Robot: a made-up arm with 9 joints. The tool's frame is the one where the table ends. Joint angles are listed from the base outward.
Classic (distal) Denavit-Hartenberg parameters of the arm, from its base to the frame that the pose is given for. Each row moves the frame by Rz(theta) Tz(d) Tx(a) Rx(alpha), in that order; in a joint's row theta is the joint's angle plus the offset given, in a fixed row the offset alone. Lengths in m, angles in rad.
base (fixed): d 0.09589; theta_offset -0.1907; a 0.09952; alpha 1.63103
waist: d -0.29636; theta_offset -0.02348; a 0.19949; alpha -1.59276
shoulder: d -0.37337; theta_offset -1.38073; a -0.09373; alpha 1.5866
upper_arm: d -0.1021; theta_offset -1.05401; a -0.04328; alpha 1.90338
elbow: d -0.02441; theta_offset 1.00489; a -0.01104; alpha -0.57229
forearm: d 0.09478; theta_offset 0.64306; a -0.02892; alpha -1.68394
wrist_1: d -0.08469; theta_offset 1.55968; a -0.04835; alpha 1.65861
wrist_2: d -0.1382; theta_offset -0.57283; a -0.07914; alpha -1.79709
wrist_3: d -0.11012; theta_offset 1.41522; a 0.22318; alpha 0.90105
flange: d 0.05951; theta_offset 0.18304; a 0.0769; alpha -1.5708
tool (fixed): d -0.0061; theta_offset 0; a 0; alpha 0
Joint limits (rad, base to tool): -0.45..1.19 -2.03..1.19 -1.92..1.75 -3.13..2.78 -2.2..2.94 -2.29..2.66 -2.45..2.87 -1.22..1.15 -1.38..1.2
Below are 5 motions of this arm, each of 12 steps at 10 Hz.
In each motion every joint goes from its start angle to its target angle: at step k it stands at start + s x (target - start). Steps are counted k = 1, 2, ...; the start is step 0. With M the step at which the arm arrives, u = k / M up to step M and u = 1 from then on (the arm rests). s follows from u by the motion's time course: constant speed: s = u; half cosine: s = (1 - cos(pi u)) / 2; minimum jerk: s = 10 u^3 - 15 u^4 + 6 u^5.
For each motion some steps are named. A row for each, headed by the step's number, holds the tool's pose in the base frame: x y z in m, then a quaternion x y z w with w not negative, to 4 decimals.
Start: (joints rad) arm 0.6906 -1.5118 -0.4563 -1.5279 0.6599 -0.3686 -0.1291 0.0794 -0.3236
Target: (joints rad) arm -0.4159 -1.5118 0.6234 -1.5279 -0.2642 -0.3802 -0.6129 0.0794 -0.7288
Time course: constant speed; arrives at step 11
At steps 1, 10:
1: 0.6942 -0.2500 0.3094 -0.0428 -0.3763 -0.6510 0.6578
10: 0.8239 0.1548 -0.5073 -0.3236 0.1932 -0.1303 0.9170

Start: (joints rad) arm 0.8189 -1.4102 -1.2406 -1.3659 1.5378 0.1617 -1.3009 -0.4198 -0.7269
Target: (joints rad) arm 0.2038 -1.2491 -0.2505 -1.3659 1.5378 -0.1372 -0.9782 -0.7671 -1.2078
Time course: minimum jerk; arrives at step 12
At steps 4, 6, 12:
4: 0.9811 0.0373 0.2639 0.7355 -0.0441 0.1900 0.6488
6: 1.0182 0.0559 -0.0506 0.7674 0.1917 0.0051 0.6118
12: 0.7650 0.0897 -0.4967 0.7187 0.4937 -0.3174 0.3726

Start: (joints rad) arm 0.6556 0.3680 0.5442 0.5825 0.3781 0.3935 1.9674 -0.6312 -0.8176
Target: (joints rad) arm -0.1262 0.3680 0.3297 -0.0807 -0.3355 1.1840 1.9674 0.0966 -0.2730
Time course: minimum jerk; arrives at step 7
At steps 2, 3, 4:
2: 0.8775 0.4343 -0.0256 -0.7661 -0.1078 -0.4881 0.4040
3: 0.8461 0.5791 -0.1266 -0.8080 -0.2420 -0.2901 0.4521
4: 0.7169 0.7503 -0.2294 -0.7916 -0.4093 -0.0626 0.4494

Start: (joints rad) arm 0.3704 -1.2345 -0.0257 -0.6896 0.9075 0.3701 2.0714 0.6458 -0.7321
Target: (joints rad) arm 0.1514 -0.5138 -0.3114 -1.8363 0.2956 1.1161 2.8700 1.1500 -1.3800
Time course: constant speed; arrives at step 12
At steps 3, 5, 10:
3: 0.9942 -0.0603 -0.1884 -0.8329 0.4270 -0.2939 0.1940
5: 1.0350 0.0509 -0.0966 -0.8759 0.2831 -0.3880 0.0454
10: 0.9433 0.4462 0.0272 0.7015 0.1077 0.6653 0.2316

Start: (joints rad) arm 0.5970 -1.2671 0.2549 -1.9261 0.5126 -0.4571 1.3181 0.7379 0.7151
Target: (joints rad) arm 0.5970 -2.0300 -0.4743 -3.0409 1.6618 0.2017 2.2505 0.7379 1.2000
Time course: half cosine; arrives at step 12
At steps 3, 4, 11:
3: 0.8861 -0.1801 0.2916 -0.9437 0.0750 -0.0888 0.3096
4: 0.8241 -0.2342 0.2779 -0.9314 0.1642 -0.0879 0.3128
11: 0.2836 -0.3010 0.0999 -0.5711 0.6766 -0.0797 0.4580

